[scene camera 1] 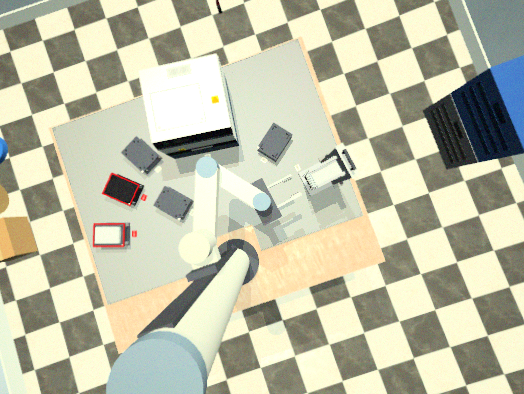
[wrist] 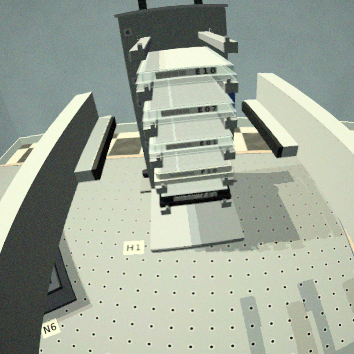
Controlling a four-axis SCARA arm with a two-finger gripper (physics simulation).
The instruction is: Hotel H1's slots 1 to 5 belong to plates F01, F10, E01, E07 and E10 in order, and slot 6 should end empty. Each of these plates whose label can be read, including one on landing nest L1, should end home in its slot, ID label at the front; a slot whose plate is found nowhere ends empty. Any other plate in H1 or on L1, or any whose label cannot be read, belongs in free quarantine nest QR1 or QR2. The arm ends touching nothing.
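Places are measured from the arm's base along level axes (x right, y back, z down), in centimetres.
Where they show: gripper, fingertip midpoint: (scene camera 1: 296, 184) (wrist: 176, 96).
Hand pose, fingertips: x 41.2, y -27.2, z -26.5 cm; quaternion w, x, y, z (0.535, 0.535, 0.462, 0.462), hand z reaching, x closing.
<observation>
Each offset is from my fingertips to the top centre of the thing. "spot": to the spot under its first point.
Hotel H1 (scene camera 1: 343, 165) (wrist: 172, 31) stands at the right of the table, its front facing the wrist view. From the top, its top brackets are empty; below are a clear plate labelled E10 @(dx +14.0, dy -0.7, dz +0.3 cm) (wrist: 185, 59), one labelled E07 @(dx +14.0, dy -0.7, dz +3.9 cm) (wrist: 187, 95), one with a blurred label, perhaps E01 @(dx +14.0, dy -0.7, dz +7.4 cm) (wrist: 190, 129), and one labelled F10 @(dx +14.0, dy -0.7, dz +11.0 cm) (wrist: 192, 161). At the bottom is a black-edged plate @(dx +14.0, dy -0.7, dz +14.5 cm) (wrist: 195, 197) with an unreadable label. My gripper (scene camera 1: 296, 185) (wrist: 176, 96) is shut to its narrow setting with nothing between its fingers, in front of H1 and apart from it. Labels L1, QR1 and QR2 cannot be read.
Nest N6 @(dx -0.2, dy -26.3, dz +19.7 cm) (scene camera 1: 275, 143) (wrist: 61, 295) lies left of H1. A large white device @(dx -33.9, dy -53.2, dz +0.6 cm) (scene camera 1: 177, 107) stands at the back. Two dark nests @(spot: dx -69.2, dy -43.1, dz +20.2 cm) (scene camera 1: 141, 155) @(spot: dx -61.0, dy -13.8, dz +20.3 cm) (scene camera 1: 173, 202) and two red-rimmed nests, one black inside (scene camera 1: 121, 189), one white inside (scene camera 1: 109, 235), lie at the left.
</observation>
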